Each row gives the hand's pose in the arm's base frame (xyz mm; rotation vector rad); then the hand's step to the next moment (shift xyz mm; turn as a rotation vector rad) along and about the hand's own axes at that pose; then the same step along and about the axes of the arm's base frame.
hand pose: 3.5 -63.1 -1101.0 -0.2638 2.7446 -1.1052
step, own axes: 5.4 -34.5 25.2 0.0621 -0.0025 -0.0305
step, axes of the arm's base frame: 3.8 -42.5 5.7 -0.0668 0.0045 0.0177
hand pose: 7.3 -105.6 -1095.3 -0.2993 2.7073 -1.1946
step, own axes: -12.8 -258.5 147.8 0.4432 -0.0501 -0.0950
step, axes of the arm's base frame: 76.4 -272.1 94.6 -0.4444 -0.0759 0.0688
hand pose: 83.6 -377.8 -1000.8 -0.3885 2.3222 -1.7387
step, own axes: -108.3 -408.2 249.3 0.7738 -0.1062 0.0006
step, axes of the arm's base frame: 216.4 -298.2 323.7 -0.7202 -0.2880 0.0916
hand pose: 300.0 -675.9 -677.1 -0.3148 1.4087 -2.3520
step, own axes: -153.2 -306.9 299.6 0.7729 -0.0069 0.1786
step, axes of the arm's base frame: 188.4 -42.1 412.5 -0.6318 -0.4716 0.0883
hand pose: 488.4 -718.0 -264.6 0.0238 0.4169 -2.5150
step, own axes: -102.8 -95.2 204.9 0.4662 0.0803 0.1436
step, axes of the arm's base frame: 47.8 69.1 233.6 -0.3316 -0.3612 0.0629
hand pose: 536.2 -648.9 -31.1 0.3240 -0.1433 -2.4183
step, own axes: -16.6 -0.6 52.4 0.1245 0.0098 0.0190
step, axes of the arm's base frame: -2.3 12.1 53.6 -0.0906 -0.0880 -0.0040
